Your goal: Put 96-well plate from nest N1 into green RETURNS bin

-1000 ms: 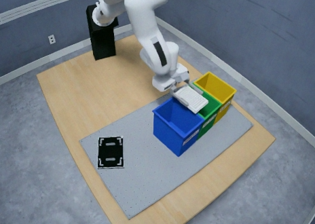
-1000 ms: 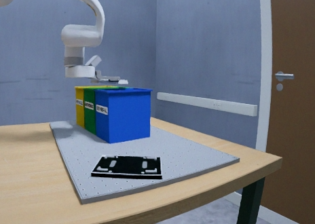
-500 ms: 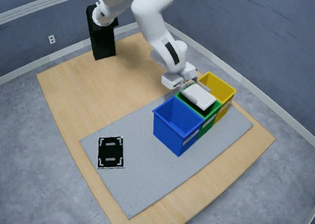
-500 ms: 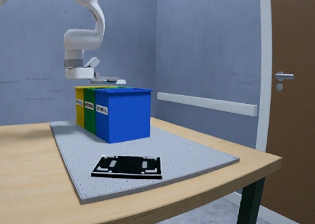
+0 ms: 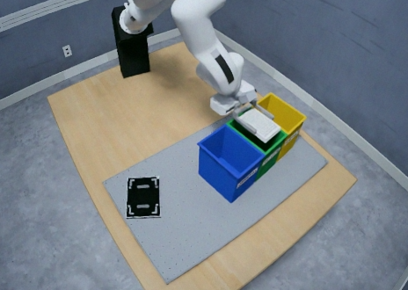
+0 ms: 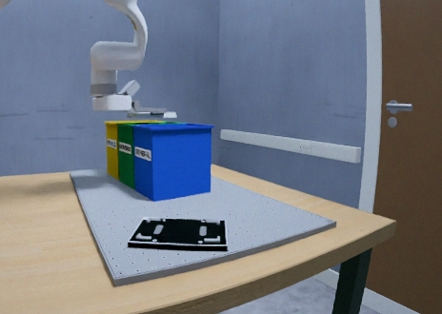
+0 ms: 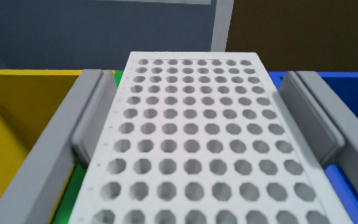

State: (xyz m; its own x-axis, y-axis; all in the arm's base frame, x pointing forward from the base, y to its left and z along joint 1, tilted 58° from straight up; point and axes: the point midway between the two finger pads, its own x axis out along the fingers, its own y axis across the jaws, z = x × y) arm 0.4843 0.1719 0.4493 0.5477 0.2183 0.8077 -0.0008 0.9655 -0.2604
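The green bin lies 13 cm below my hand. The rest, counted from my hand: blue bin (13 cm to the right, 13 cm below); then yellow bin (13 cm to the left, 13 cm below); then white 96-well plate (1 cm below).
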